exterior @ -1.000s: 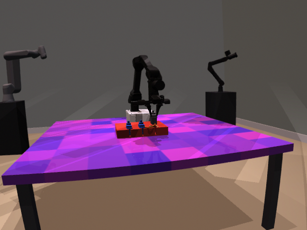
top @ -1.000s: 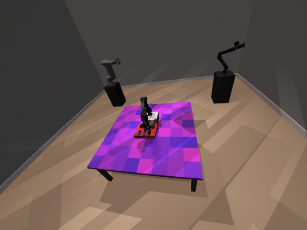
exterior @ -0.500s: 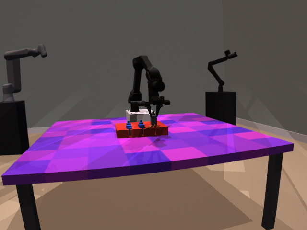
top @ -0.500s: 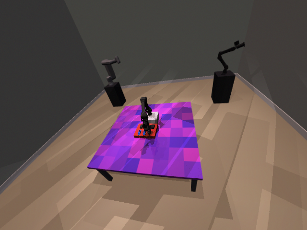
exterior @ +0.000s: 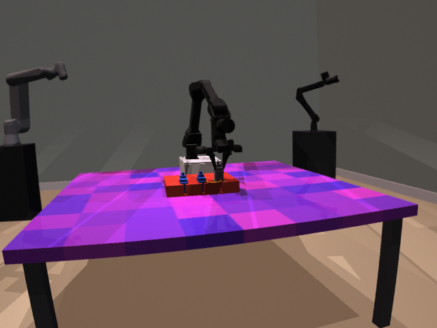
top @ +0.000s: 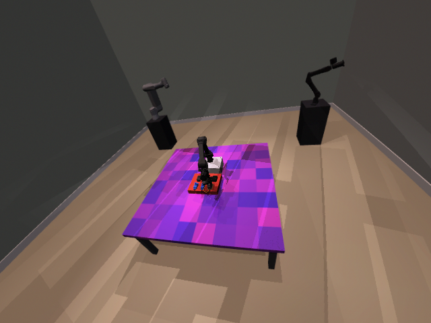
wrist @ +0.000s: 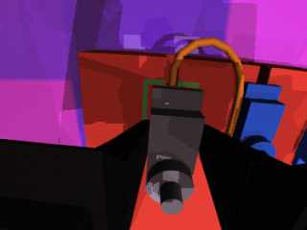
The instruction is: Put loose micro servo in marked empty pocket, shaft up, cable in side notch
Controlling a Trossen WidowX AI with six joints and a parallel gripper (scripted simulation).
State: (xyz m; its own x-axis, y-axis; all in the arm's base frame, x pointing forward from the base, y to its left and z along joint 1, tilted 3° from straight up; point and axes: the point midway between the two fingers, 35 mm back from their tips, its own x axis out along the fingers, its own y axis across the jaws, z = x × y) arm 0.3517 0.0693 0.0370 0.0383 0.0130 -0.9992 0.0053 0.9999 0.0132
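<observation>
My gripper tip is 12 cm past the red deck, 7 cm to the left of it and 7 cm above it.
</observation>
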